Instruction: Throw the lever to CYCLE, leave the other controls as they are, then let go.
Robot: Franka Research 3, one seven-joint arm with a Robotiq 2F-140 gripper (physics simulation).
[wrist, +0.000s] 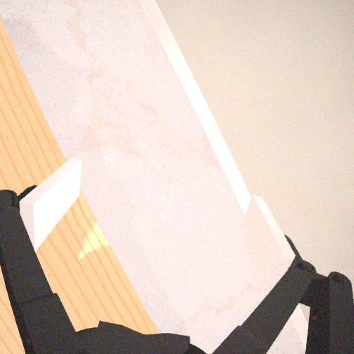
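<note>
My gripper [164,195] is wide open, with one pale fingertip pad at the lower left and the other at the lower right of the wrist view. Nothing shows between the fingers except the surface behind them. The lever and the other controls do not show in this view, so where the gripper is relative to them cannot be told.
A pale, marble-patterned slab [120,90] with a bright white edge runs diagonally from the upper left to the lower right. A wood-grained surface [17,120] lies along its left side, with a small patch of light on it. A plain beige surface [280,100] fills the right.
</note>
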